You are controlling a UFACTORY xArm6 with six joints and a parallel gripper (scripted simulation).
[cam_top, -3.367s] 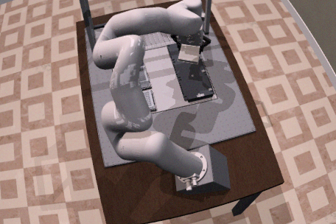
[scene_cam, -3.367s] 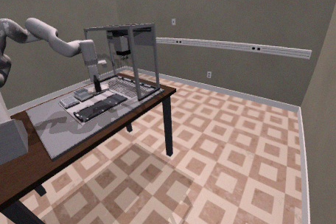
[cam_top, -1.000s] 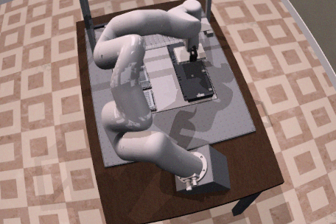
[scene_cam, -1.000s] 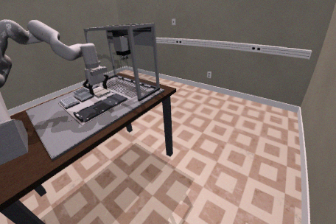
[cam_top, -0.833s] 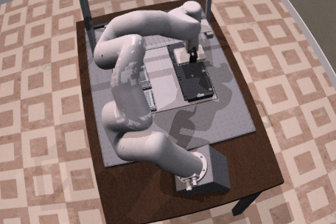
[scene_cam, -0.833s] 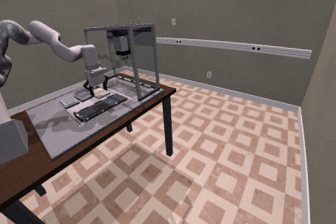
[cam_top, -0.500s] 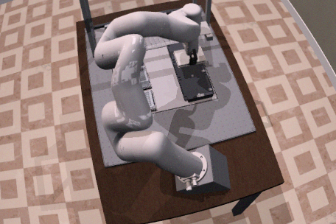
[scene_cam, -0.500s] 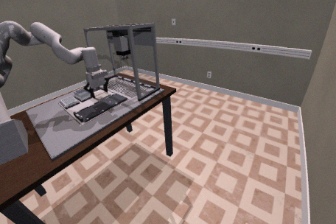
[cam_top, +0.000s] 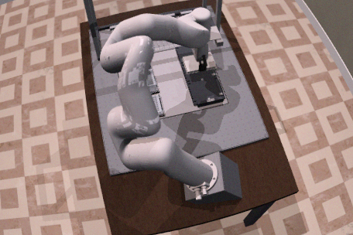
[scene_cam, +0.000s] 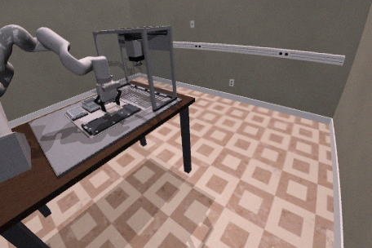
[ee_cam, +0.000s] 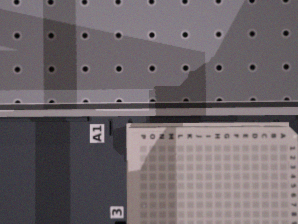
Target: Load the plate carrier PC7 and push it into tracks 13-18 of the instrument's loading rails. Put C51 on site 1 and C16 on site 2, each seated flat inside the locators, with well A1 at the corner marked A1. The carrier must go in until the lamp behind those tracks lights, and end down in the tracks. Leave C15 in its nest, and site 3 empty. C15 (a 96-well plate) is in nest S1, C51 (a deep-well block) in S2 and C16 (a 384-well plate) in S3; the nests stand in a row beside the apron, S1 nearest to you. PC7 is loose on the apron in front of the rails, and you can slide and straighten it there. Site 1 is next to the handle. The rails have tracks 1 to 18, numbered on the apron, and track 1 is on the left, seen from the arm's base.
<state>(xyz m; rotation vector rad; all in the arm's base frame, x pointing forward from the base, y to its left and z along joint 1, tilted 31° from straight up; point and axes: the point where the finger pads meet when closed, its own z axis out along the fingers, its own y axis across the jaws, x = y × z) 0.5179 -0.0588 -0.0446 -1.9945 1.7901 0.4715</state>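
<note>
My gripper is now 10 mm past the carrier PC7 and 60 mm above it. From my hand the other things lie so: dark head (310 mm ahead, 170 mm to the left, 270 mm above); then 96-well plate C15 (160 mm behind, 240 mm to the left, 60 mm below).
</note>
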